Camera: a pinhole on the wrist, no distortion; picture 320 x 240 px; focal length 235.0 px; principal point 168.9 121.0 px. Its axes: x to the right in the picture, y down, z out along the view. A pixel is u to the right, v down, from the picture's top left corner.
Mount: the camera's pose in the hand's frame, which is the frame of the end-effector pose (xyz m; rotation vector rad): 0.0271 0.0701 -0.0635 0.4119 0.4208 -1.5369
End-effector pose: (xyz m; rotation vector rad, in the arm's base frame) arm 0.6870 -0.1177 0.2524 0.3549 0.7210 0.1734
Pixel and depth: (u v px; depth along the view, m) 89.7 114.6 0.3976
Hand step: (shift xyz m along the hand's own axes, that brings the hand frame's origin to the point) 0.0188 -0.0156 0.3473
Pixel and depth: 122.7 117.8 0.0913
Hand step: 0.0263 0.0394 0.0243
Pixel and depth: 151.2 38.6 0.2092
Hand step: -0.0453 -0.0219 0.1254
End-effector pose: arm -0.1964 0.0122 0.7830 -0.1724 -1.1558 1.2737
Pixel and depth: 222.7 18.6 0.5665
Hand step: -0.2186 -0.3274 0.3612
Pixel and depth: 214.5 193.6 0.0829
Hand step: 0.0529 0.0141 -0.0003
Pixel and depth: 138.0 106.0 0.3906
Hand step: 0.0040 -0.0832 0.2995
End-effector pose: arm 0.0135 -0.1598 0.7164 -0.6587 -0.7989 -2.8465
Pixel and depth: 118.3 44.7 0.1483
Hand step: -0.0203 0.0228 0.0809
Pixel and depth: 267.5 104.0 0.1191
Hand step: 0.0185 -0.0332 0.0140
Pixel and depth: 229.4 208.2 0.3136
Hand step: 0.1440 -0.1588 0.1653
